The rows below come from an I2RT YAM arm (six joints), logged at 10 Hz.
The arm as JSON. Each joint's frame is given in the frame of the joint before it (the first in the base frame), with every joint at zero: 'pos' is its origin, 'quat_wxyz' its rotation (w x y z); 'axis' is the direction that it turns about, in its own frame. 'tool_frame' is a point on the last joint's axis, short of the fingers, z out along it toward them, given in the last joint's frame.
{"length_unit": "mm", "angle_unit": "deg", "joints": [
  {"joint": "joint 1", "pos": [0.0, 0.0, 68.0], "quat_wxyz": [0.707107, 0.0, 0.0, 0.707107], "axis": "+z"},
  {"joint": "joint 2", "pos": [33.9, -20.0, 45.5], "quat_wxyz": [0.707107, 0.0, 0.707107, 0.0], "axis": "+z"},
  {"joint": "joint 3", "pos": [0.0, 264.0, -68.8], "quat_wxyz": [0.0, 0.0, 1.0, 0.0], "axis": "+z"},
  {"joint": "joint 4", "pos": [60.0, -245.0, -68.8], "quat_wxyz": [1.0, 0.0, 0.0, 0.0], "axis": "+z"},
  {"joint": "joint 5", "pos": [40.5, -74.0, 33.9], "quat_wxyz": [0.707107, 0.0, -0.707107, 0.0], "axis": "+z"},
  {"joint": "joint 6", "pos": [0.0, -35.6, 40.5], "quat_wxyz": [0.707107, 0.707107, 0.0, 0.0], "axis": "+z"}
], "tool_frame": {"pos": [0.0, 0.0, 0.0], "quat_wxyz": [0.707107, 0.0, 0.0, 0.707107]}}
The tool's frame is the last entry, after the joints.
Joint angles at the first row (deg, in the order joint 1, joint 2, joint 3, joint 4, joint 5, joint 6):
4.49, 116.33, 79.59, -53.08, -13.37, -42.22
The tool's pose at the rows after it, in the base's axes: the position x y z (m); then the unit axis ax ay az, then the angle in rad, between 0 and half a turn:
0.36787, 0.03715, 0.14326, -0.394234, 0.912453, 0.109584, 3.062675
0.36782, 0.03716, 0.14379, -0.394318, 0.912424, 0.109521, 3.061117
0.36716, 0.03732, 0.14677, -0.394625, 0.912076, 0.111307, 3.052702
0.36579, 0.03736, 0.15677, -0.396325, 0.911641, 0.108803, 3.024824
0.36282, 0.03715, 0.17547, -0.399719, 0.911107, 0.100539, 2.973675
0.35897, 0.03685, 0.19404, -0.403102, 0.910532, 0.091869, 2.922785
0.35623, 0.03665, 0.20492, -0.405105, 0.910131, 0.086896, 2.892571
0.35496, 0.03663, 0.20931, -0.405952, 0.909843, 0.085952, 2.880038
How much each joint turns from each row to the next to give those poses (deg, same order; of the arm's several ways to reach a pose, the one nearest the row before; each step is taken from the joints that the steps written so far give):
0.00, -0.04, 0.00, 0.00, 0.00, 0.00
0.00, -0.09, 0.00, 0.00, -0.02, 0.00
0.00, -0.52, -0.06, -0.07, -0.35, 0.00
0.00, -1.69, -0.07, 0.00, -0.24, 0.00
0.00, -3.12, -0.04, 0.03, -0.04, 0.00
0.00, -3.11, 0.00, 0.00, 0.00, 0.00
0.00, -1.83, 0.00, 0.00, -0.02, 0.00
0.00, -0.74, 0.00, -0.03, -0.13, 0.00

